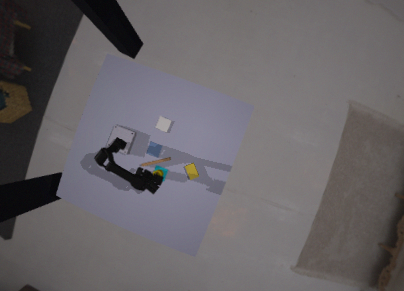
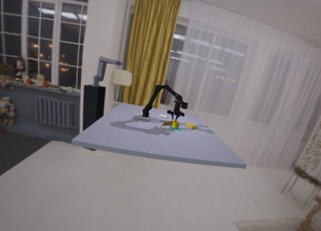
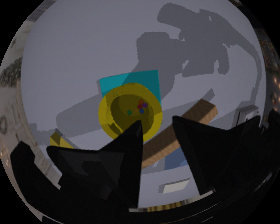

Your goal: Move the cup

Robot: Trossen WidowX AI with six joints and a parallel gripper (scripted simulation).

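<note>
Now: the yellow cup 20 mm ahead of my gripper tip and 50 mm below it. Round my gripper tip: thin wooden bar 30 mm behind, 70 mm to the left, 70 mm below; white square 130 mm behind, 350 mm to the left, 80 mm below; cyan pad 30 mm ahead, 90 mm below.
</note>
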